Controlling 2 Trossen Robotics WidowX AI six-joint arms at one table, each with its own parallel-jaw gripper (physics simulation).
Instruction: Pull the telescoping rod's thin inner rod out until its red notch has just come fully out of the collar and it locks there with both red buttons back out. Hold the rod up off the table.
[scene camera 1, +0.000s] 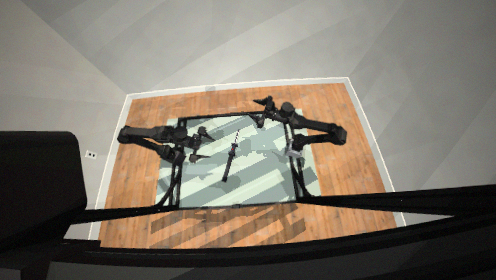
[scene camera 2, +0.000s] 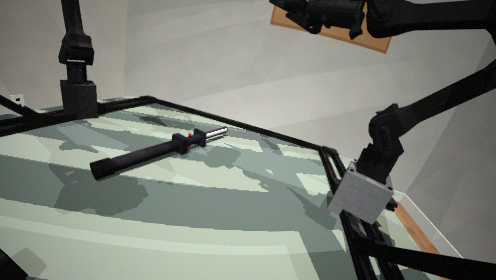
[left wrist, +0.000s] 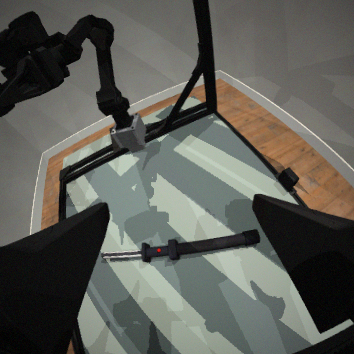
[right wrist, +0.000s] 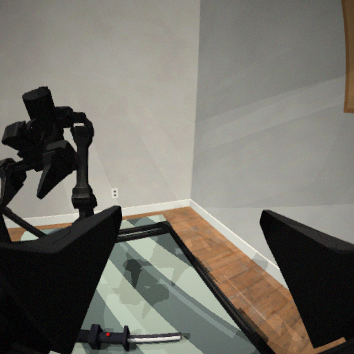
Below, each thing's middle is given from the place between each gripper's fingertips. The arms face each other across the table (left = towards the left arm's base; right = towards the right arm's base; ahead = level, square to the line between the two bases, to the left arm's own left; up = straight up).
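The telescoping rod (scene camera 2: 102, 168) has my left hand 34 cm above it, 6 cm short of it and 5 cm to the left of it. From my right hand, the rod is 41 cm below, 16 cm to the left and 14 cm behind. So, going by its middle, the telescoping rod is nearer to my left hand than to my right hand.
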